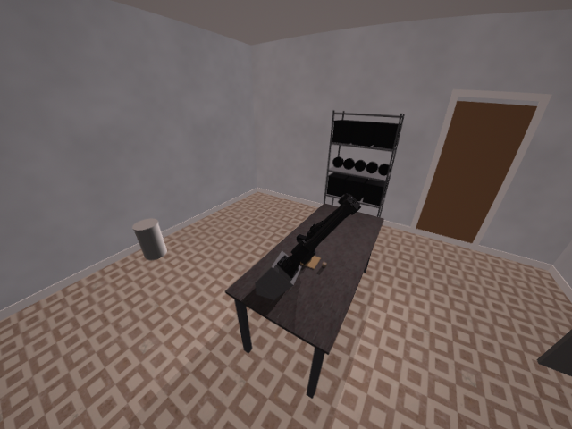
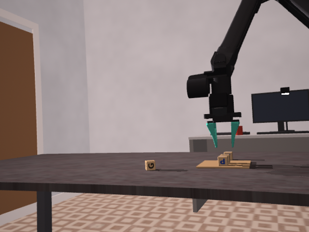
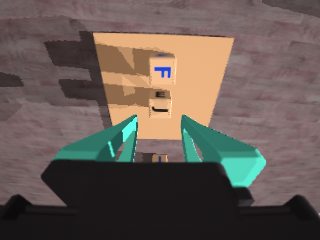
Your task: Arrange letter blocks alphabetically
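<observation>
Right now the mat is 60 mm below my hand. The rest, counted from my hand: block (120 mm to the right, 50 mm below).
</observation>
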